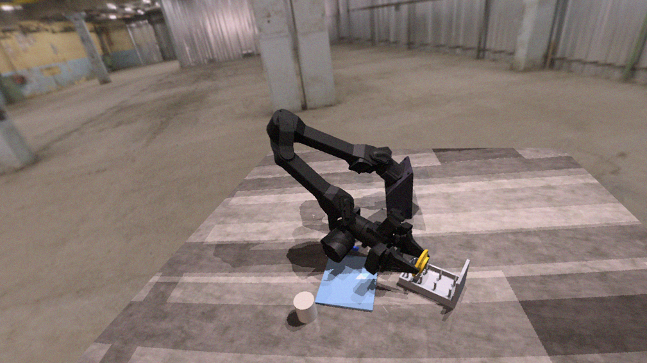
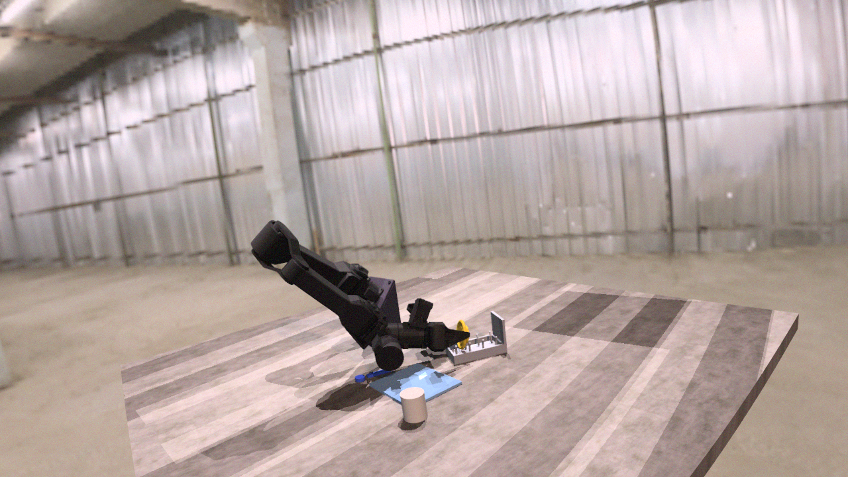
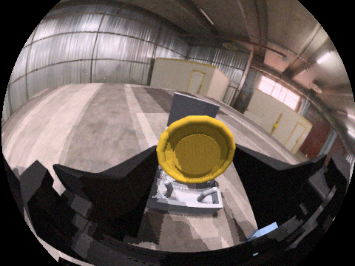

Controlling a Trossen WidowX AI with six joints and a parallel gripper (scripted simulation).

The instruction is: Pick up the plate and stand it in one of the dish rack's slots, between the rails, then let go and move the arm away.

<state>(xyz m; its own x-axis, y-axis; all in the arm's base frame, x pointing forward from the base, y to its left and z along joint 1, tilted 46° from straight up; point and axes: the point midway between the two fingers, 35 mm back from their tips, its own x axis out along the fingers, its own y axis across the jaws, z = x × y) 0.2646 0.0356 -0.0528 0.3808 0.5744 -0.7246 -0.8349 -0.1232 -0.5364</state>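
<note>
Right now my gripper tip is 10 mm to the left of the yellow plate. The rest, counted from my gripper tip: grey dish rack: 30 mm below, 20 mm to the left, 10 mm ahead; then beige cup: 230 mm to the right, 150 mm ahead, 30 mm below; then small blue utensil: 220 mm to the right, 70 mm behind, 50 mm below.
</note>
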